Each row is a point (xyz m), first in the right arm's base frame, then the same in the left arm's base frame.
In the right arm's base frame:
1: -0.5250 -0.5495 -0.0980
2: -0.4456 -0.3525 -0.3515
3: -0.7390 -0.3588 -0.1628
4: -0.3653 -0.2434 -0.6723
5: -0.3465 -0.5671 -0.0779
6: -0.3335 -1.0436 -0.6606
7: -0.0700 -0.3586 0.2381
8: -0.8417 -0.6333 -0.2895
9: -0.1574 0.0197 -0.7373
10: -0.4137 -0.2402 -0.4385
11: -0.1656 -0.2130 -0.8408
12: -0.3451 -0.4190 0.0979
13: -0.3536 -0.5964 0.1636
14: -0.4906 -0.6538 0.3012
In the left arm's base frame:
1: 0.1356 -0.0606 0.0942
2: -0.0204 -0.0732 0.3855
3: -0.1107 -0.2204 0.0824
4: -0.1956 0.0231 0.6707
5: 0.2822 -0.0258 0.1934
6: 0.0450 0.6828 0.2854
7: 0.6293 -0.3194 0.3079
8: -0.1939 0.0563 -0.0535
9: -0.1556 -0.1229 0.9769
10: -0.0823 -0.1135 0.5110
11: -0.1665 0.1233 0.9122
12: 0.3565 -0.2422 0.1714
13: 0.4389 -0.1326 0.0408
14: 0.4425 -0.1830 -0.1553

